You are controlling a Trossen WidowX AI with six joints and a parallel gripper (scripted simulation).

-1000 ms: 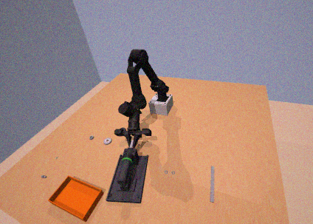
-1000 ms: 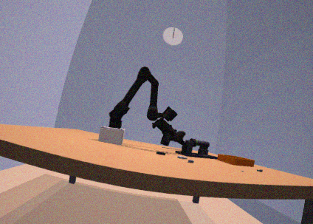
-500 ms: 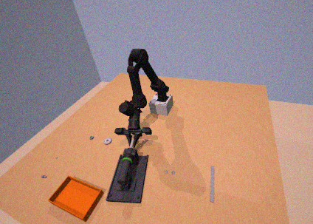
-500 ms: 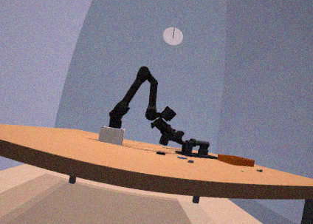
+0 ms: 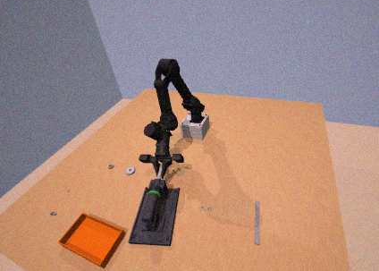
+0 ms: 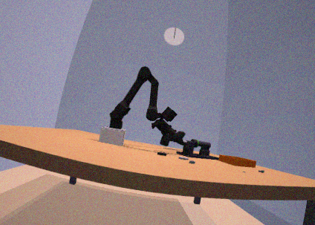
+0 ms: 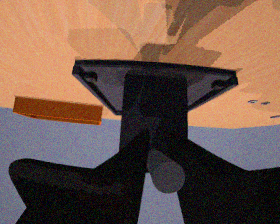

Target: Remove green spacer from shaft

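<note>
The pale shaft is 3 cm ahead of my gripper tip, 1 cm to the left of it and 2 cm above it. The rest, counted from my gripper tip: black washer 13 cm behind, 16 cm to the right, 6 cm below; then green spacer 9 cm ahead, 3 cm to the left, 2 cm above; then dark baseplate 12 cm ahead, 4 cm to the left, 1 cm below.
</note>
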